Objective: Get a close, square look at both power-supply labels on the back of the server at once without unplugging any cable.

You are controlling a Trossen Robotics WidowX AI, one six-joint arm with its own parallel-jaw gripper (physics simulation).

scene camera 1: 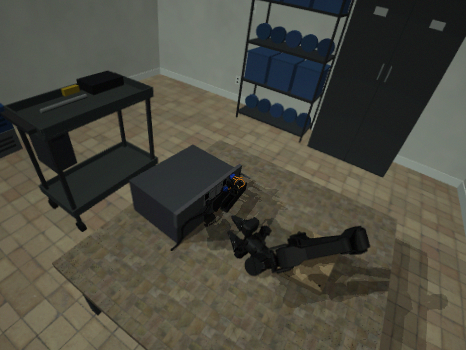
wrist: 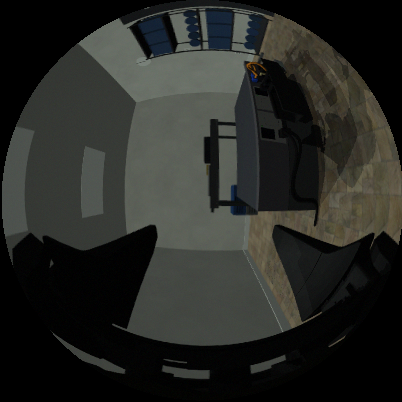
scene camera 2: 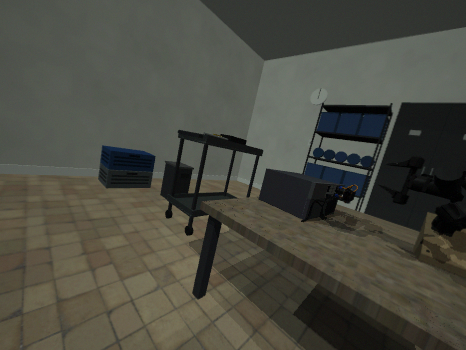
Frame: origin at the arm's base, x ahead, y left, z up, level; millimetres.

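Where they show: gripper, fingertip midpoint: (scene camera 1: 230, 223) (wrist: 216, 232) (scene camera 2: 382, 174); arm's base at its link origin: (scene camera 1: 301, 241) (scene camera 2: 443, 227).
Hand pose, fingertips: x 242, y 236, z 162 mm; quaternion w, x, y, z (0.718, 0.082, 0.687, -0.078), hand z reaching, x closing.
Each offset is from my fingertips to the top centre of the thing. "*": to the spot under its first point. Level surfaces: height alone.
The dark grey server (scene camera 1: 182, 177) (scene camera 2: 286, 194) (wrist: 247, 150) lies on the table {313 mm down} (scene camera 1: 150, 285) (scene camera 2: 295, 245). In the wrist view it stands sideways at the upper right, its back seen at a steep slant with two dark square patches; I cannot make out or read the power-supply labels. A black cable {* 239 mm ahead, 4 mm left, 237 mm down} (scene camera 1: 180, 231) (wrist: 294, 182) hangs from the back down to the table. Orange cables {* 159 mm ahead, 366 mm right, 145 mm down} (scene camera 1: 240, 183) (wrist: 256, 63) and blue plugs {* 210 mm ahead, 307 mm right, 169 mm down} (scene camera 1: 225, 188) (wrist: 254, 78) are at its far end. My gripper (scene camera 1: 232, 226) (scene camera 2: 385, 176) (wrist: 216, 232) is open and empty, above the table, behind the server's back and apart from the cables.
A dark cart (scene camera 1: 102, 111) (scene camera 2: 220, 142) (wrist: 214, 165) stands beyond the server. A shelf rack (scene camera 1: 244, 64) with blue boxes and a dark cabinet (scene camera 1: 367, 100) (scene camera 2: 425, 117) stand by the far wall. Blue and grey crates (scene camera 2: 127, 167) stand on the floor. My arm's base is on a wooden block (scene camera 1: 315, 275).
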